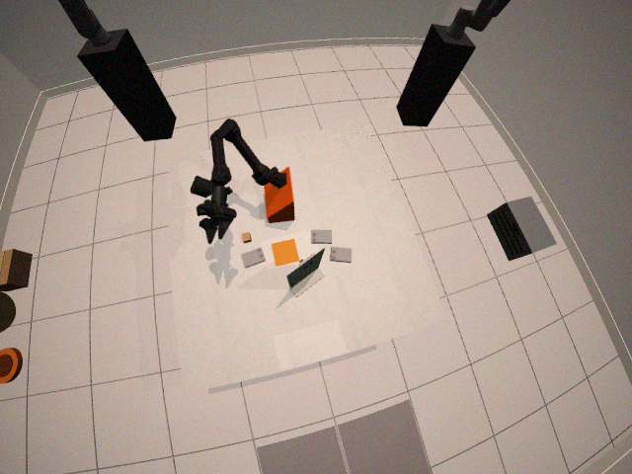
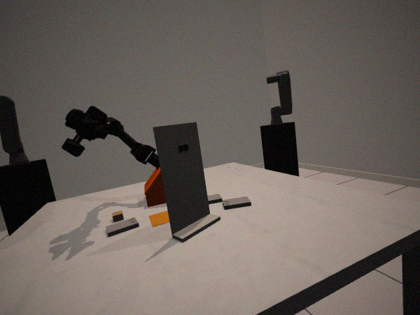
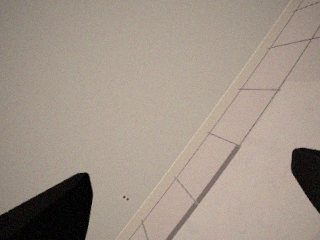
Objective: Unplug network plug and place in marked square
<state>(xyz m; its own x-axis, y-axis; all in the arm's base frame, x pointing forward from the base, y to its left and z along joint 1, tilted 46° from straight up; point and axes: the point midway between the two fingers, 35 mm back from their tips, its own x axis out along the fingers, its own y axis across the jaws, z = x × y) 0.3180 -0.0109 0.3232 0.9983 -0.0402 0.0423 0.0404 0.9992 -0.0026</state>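
The grey network plug is 8 cm ahead of my gripper tip, 31 cm to the left of it and 10 cm below it. From my gripper tip the other things lie so: orange marked square: 5 cm behind, 23 cm to the left, 36 cm below; then upright grey panel: 9 cm ahead, 33 cm to the left, 20 cm below; then small brown cube: 14 cm behind, 4 cm to the left, 35 cm below.
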